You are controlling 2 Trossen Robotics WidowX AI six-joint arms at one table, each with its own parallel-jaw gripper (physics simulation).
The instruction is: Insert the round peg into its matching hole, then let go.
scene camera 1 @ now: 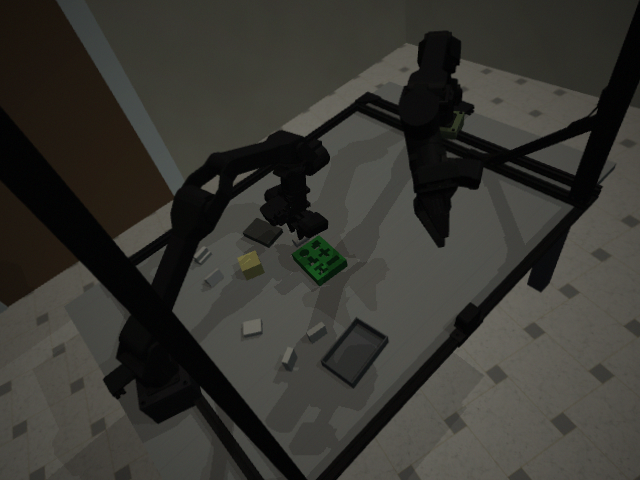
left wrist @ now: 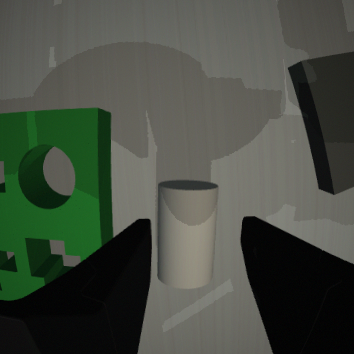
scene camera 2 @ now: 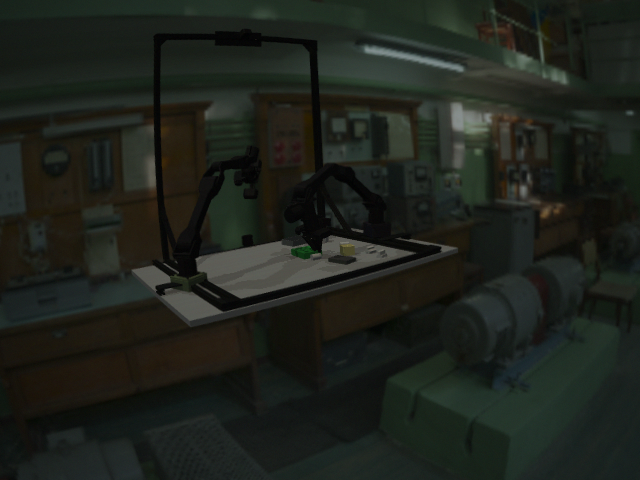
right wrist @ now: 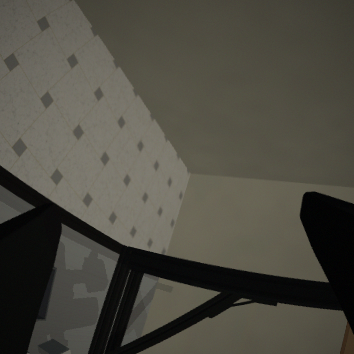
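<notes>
The round peg (left wrist: 186, 235) (scene camera 1: 299, 242) (scene camera 2: 315, 256) is a pale cylinder standing upright on the table, just right of the green hole board (left wrist: 53, 218) (scene camera 1: 308, 268) (scene camera 2: 301, 251). The board's round hole shows in the left wrist view and is empty. My left gripper (left wrist: 196, 229) (scene camera 1: 301, 233) (scene camera 2: 316, 249) is low over the peg and partly open; its fingers straddle the peg with a gap on each side. My right gripper (scene camera 1: 439, 240) (scene camera 2: 250, 192) (right wrist: 182, 211) is wide open and empty, high above the table's far side.
A dark grey block (scene camera 1: 262, 231) (left wrist: 326, 123) (scene camera 2: 342, 259) lies close to the peg. A yellow cube (scene camera 1: 250, 264) (scene camera 2: 347, 248) and several small pale pegs (scene camera 1: 251, 327) lie nearer the left arm's base. A dark tray (scene camera 1: 371, 328) sits near the front edge.
</notes>
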